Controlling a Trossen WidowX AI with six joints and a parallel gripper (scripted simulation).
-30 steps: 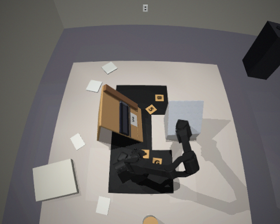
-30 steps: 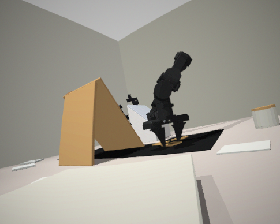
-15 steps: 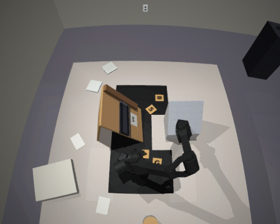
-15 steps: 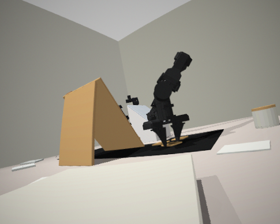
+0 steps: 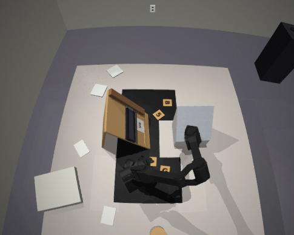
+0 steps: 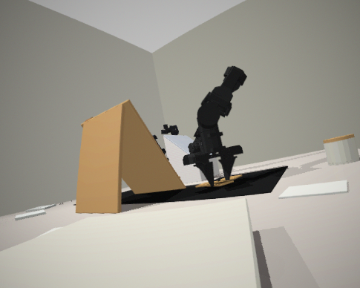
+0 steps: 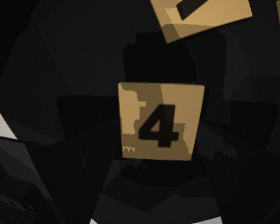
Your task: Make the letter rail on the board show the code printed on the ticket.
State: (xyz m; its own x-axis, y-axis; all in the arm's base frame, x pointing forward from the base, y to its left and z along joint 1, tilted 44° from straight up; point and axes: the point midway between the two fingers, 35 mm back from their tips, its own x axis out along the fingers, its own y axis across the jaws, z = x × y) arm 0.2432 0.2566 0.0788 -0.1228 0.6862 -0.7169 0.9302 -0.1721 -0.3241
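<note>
Now: gripper tip 50 mm past the v tile and 80 mm to the left of it. From my gripper tip the other things lie so: black mat: 50 mm behind, 230 mm to the right, 10 mm below; then g tile: 130 mm behind, 30 mm to the right; then tile marked 4: right at my gripper tip.
</note>
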